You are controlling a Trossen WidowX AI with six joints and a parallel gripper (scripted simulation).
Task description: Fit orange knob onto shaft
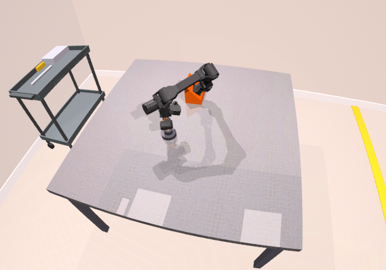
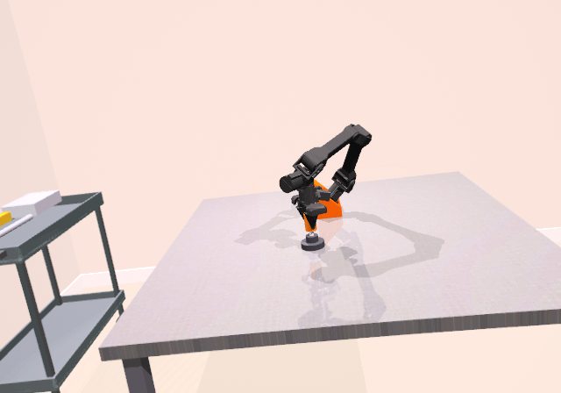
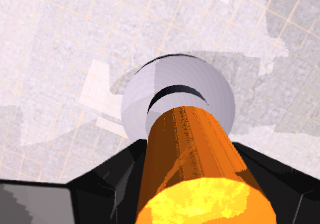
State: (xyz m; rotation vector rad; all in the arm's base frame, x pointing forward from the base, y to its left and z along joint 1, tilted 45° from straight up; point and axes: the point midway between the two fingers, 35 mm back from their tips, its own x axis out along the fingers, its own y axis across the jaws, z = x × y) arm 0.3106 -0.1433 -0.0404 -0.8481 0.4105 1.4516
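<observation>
The orange knob lies 3 cm above my gripper tip. The rest, counted from my gripper tip: round pedestal (4 cm below).
</observation>
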